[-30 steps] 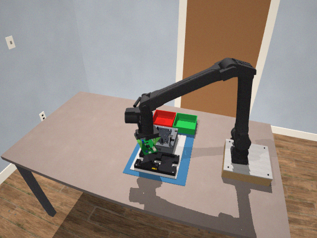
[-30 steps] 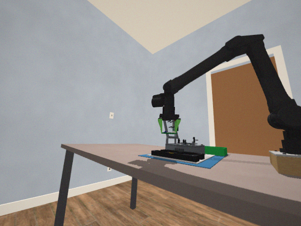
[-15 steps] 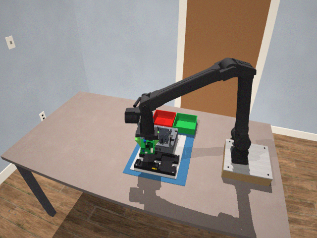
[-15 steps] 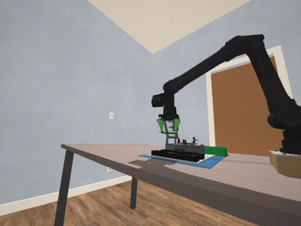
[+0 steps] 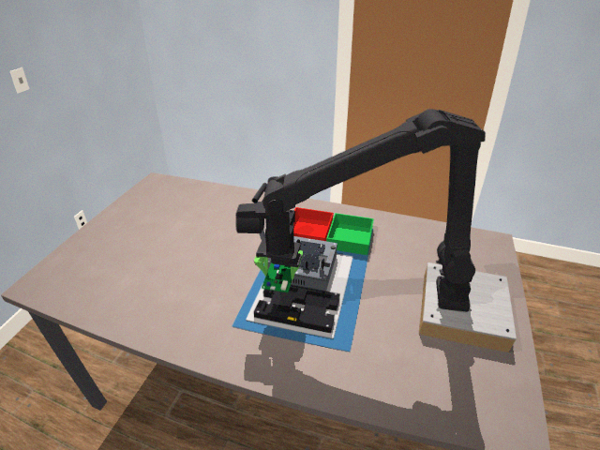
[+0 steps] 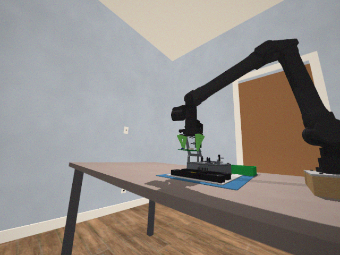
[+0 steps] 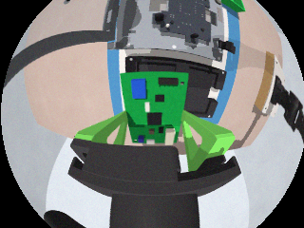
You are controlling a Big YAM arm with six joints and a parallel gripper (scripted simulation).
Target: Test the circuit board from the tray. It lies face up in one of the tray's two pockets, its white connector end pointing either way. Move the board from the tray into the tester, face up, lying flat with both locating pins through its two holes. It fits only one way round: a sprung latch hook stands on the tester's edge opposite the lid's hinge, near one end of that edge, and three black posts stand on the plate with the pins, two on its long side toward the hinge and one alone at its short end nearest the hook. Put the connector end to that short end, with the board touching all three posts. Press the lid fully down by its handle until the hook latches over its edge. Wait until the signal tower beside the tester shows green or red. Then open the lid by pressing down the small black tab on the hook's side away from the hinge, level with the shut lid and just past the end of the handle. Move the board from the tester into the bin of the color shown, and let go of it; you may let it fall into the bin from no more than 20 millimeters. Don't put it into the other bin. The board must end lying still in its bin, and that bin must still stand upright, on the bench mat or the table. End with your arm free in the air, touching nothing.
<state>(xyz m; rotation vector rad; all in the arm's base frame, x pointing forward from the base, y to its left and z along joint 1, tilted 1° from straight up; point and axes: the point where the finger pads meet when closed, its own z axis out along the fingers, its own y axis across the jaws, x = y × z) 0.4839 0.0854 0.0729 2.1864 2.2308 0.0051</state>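
Now: the green circuit board right at my hand. Also, from my hand: red bin: 370 mm to the right, 110 mm below, 10 mm behind; tester plate: 160 mm to the right, 50 mm below, 40 mm behind; tester lid: 170 mm to the right, 80 mm ahead, 60 mm above.
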